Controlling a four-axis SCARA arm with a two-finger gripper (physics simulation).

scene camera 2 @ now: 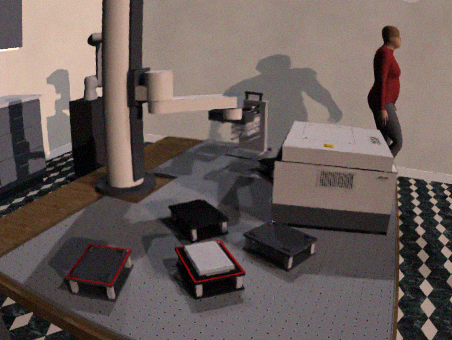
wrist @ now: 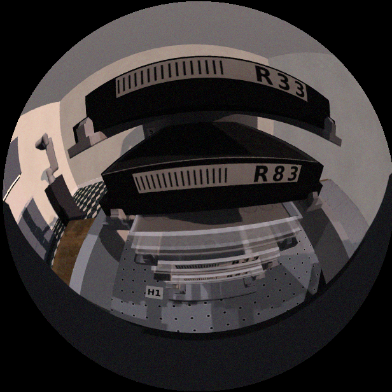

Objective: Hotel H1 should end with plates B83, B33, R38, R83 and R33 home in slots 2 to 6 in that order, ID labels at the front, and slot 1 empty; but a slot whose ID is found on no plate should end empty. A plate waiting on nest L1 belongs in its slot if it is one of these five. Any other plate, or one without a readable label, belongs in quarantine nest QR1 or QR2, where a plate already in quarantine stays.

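Frame: origin at the arm's base, x ahead, y left, z up, level; centimetres.
Seen in the pictures: arm's base, origin of its link: [scene camera 2: 125, 185].
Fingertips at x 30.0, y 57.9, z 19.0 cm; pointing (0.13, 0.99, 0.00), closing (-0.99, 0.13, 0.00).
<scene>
Offsets run from my fingertips to a thing's top centre.
My gripper [scene camera 2: 246, 119] [wrist: 206, 159] is shut on a clear plate [wrist: 215, 241] inside hotel H1 [scene camera 2: 261, 127]. No label shows on this plate's front; its slot is directly under plate R83. Black plate R33 [wrist: 207, 95] is at the top and black plate R83 [wrist: 212, 192] below it, labels forward. Under the clear plate sit pale plates B33 [wrist: 217, 265] and, lowest, B83 [wrist: 215, 277]. The bottom shelf [wrist: 215, 291] shows no plate. A white plate @[dx +27.5, dy -101.8, dz -11.3 cm] [scene camera 2: 209, 258] sits on a red-rimmed nest @[dx +27.5, dy -101.8, dz -12.2 cm] [scene camera 2: 232, 276]. Another red-rimmed nest @[dx +5.0, dy -116.0, dz -12.2 cm] [scene camera 2: 98, 264] holds no plate. Nest names are unreadable.
A black nest @[dx +13.2, dy -78.9, dz -11.8 cm] [scene camera 2: 198, 217] and a dark grey nest @[dx +40.0, dy -83.7, dz -12.4 cm] [scene camera 2: 281, 239] stand behind the red-rimmed ones, with no plate visible. A large white instrument @[dx +49.0, dy -48.0, dz +7.5 cm] [scene camera 2: 335, 187] stands right of the hotel. The arm column [scene camera 2: 117, 100] rises at the left. A person [scene camera 2: 386, 82] stands behind the table.
</scene>
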